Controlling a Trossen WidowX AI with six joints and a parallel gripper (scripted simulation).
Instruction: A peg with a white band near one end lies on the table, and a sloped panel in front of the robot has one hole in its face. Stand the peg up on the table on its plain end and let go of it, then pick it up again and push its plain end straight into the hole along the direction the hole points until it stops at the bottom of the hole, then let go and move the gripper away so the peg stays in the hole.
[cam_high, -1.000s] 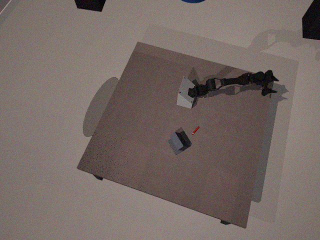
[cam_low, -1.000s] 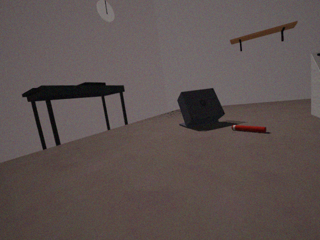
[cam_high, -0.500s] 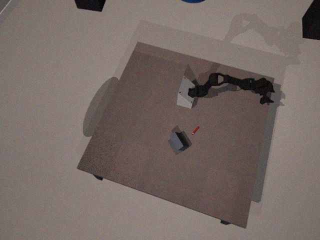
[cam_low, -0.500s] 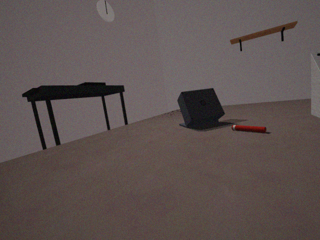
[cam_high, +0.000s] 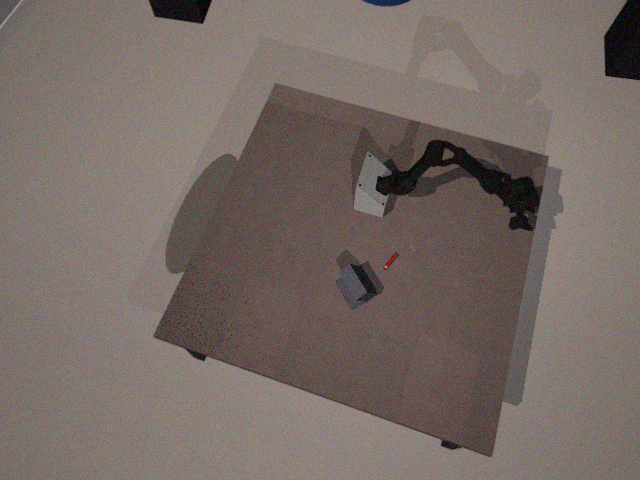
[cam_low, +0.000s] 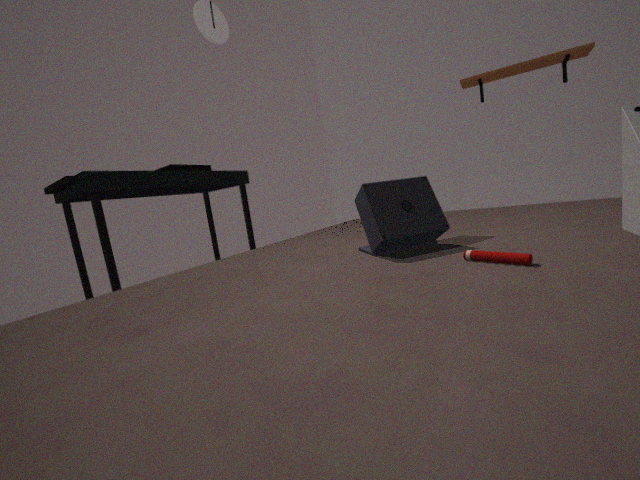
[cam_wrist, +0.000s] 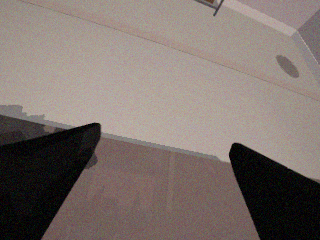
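Right now the red peg is 21 cm ahead of my gripper tip, 51 cm to the right of it and 17 cm below it. From my gripper tip the other things lie so: sloped panel 33 cm ahead, 61 cm to the right, 11 cm below.
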